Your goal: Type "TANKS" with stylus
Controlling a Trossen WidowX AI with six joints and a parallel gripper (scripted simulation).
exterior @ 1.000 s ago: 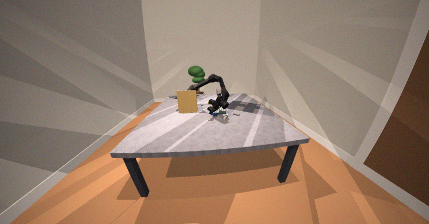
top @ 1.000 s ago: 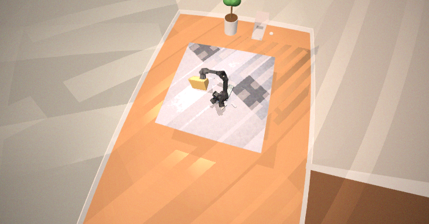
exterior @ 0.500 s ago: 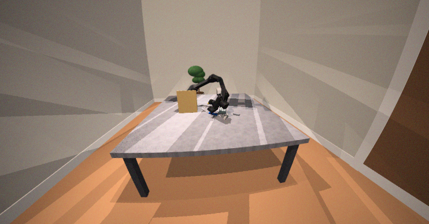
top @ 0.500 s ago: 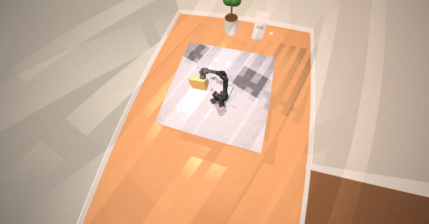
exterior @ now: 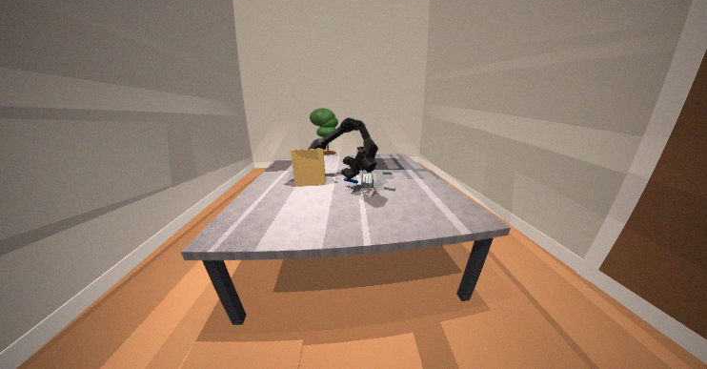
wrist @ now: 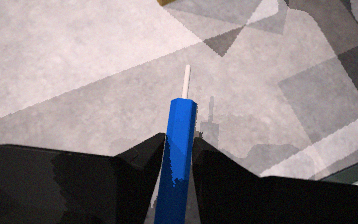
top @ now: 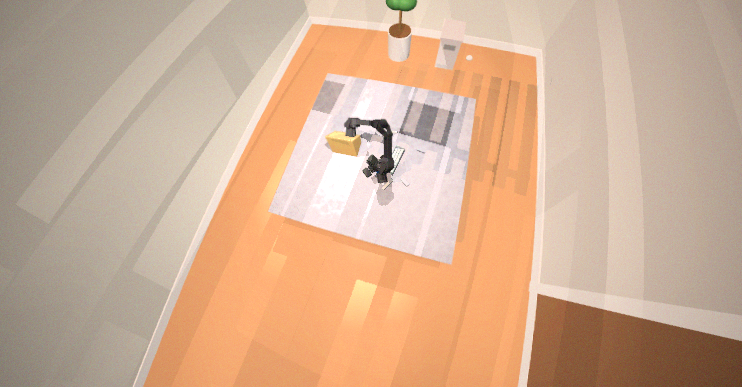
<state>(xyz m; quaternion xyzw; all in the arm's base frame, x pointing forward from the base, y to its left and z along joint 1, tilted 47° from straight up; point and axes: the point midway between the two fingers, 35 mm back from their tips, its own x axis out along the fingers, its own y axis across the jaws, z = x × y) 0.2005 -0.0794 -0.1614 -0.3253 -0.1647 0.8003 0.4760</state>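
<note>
Now: the blue stylus 10 mm to the left of my gripper tip and 10 mm behind it. Round my gripper tip: grey stylus tip 30 mm to the left, 30 mm behind.
</note>
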